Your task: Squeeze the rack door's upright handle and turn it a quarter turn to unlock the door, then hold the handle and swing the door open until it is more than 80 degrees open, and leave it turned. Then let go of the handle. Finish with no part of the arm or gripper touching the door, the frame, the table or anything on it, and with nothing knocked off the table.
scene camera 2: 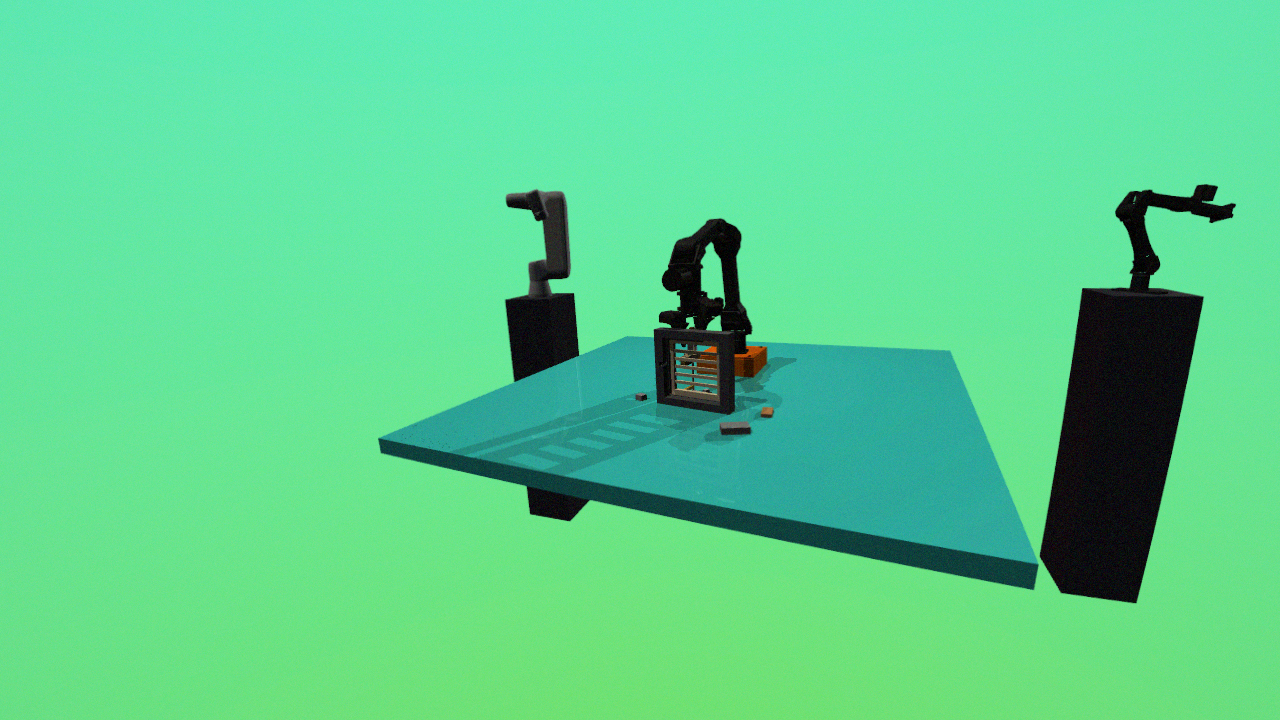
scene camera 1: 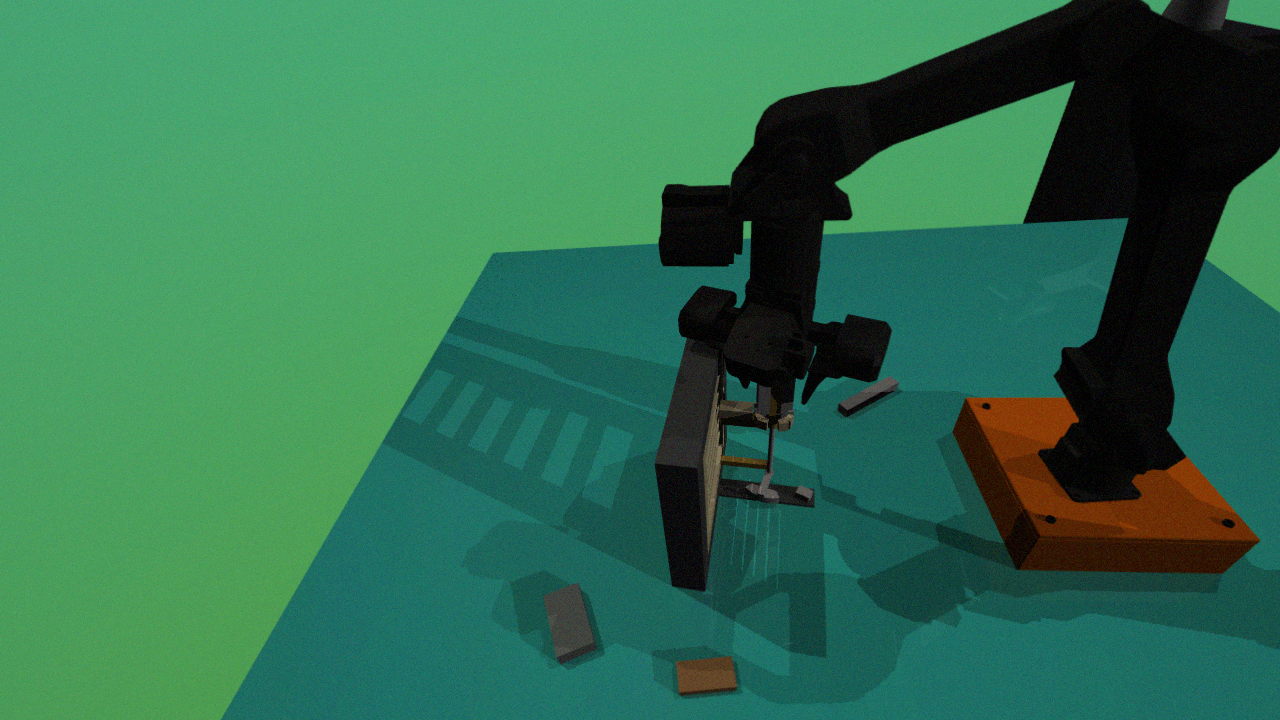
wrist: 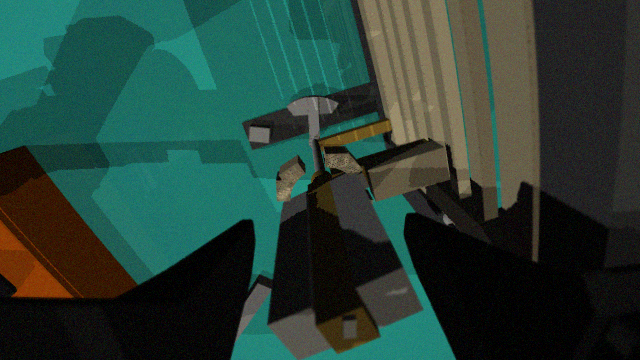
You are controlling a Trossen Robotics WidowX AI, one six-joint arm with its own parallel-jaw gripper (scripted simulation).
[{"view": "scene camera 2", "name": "gripper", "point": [691,345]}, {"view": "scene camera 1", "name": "gripper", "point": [774,393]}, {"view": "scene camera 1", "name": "grey bar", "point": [877,391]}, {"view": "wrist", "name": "gripper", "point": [330,227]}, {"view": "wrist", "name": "grey bar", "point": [262,286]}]
